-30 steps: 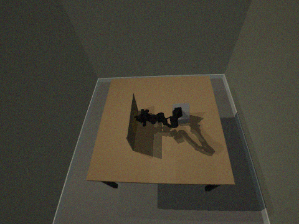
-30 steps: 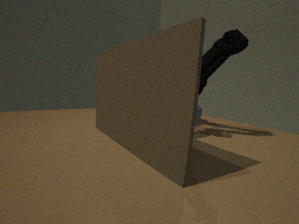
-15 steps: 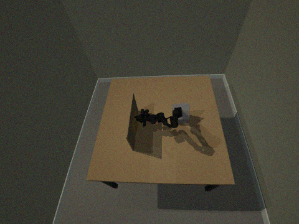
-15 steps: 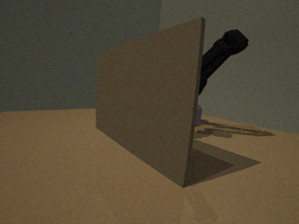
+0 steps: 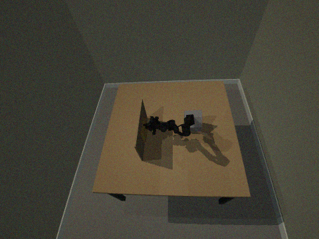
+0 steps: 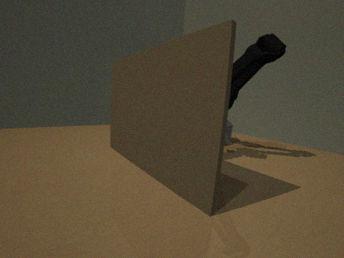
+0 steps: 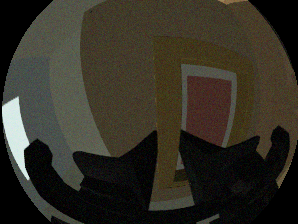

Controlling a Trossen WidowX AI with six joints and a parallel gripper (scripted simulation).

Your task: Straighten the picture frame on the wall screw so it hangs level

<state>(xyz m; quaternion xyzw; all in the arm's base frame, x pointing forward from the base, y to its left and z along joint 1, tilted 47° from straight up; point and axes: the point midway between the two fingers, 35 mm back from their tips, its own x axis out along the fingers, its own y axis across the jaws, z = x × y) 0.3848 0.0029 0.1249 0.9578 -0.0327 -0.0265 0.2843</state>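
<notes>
The picture frame lies 1 cm ahead of my gripper tip, 1 cm to the left of it and 5 cm below it. Round my gripper tip: brown wall panel (2 cm ahead, 6 cm below).
</notes>
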